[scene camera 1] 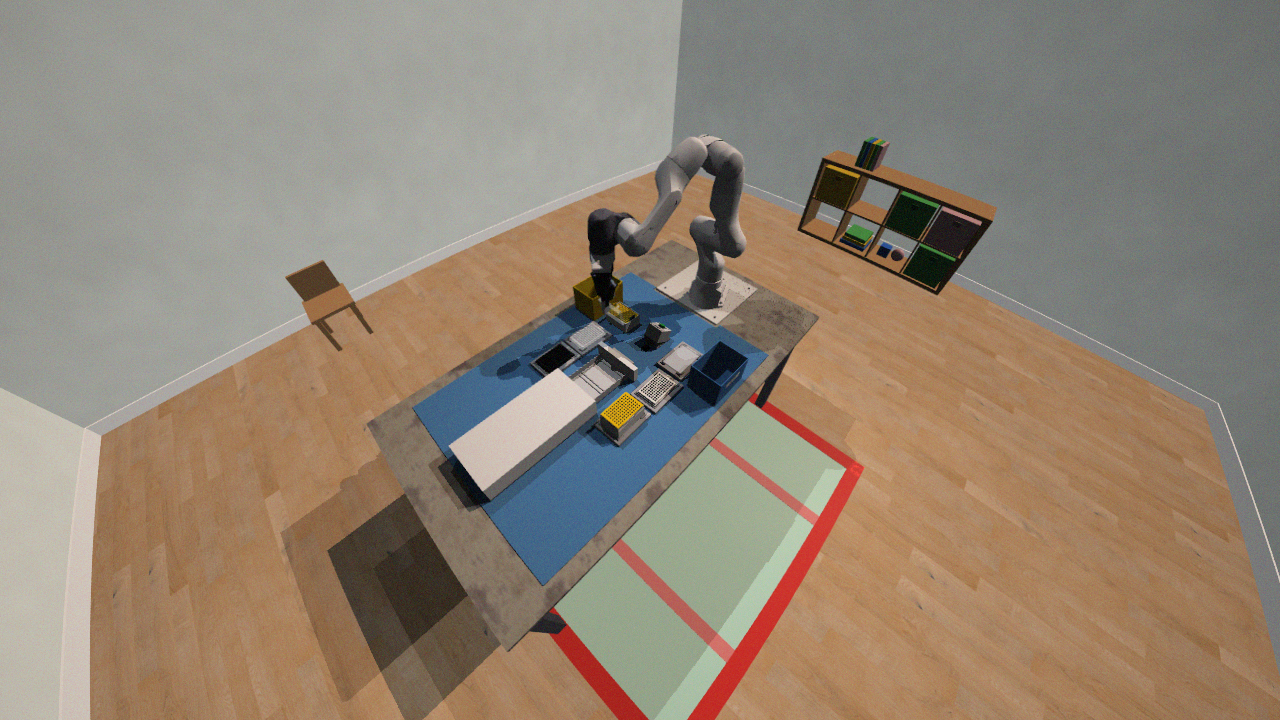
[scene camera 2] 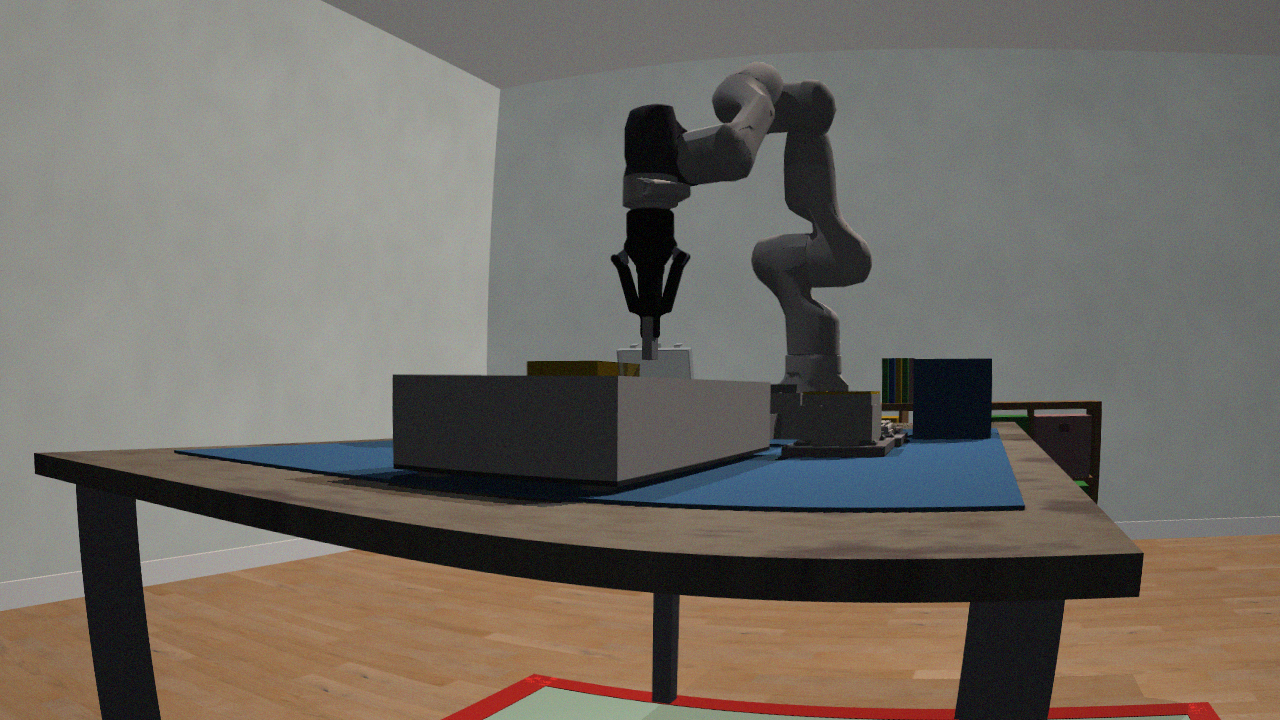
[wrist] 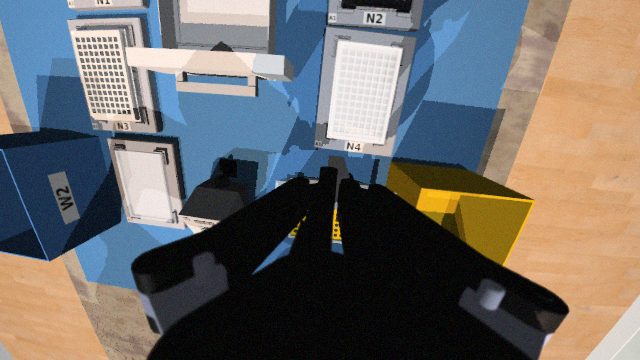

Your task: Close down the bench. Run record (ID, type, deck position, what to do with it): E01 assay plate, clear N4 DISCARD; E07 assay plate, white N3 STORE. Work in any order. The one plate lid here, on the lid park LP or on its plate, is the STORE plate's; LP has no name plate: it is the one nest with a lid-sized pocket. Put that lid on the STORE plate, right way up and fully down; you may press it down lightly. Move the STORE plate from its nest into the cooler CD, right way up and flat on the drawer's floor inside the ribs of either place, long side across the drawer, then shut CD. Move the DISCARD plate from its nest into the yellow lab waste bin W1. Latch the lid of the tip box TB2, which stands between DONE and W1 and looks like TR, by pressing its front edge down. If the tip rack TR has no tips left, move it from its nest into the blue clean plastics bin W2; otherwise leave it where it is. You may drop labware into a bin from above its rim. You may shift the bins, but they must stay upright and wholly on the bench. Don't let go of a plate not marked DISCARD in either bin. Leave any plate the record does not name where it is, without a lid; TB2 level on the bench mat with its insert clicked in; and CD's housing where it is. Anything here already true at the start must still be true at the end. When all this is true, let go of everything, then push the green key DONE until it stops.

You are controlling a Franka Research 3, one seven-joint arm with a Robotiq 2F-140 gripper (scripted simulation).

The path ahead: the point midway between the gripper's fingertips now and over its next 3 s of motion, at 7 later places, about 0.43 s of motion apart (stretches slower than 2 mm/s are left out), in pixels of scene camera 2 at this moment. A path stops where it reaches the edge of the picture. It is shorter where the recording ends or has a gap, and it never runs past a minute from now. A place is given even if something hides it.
My gripper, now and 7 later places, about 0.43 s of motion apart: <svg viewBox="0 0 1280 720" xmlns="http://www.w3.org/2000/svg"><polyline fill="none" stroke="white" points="650,359 654,358 656,358 659,357 662,355 664,354 664,354 664,340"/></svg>
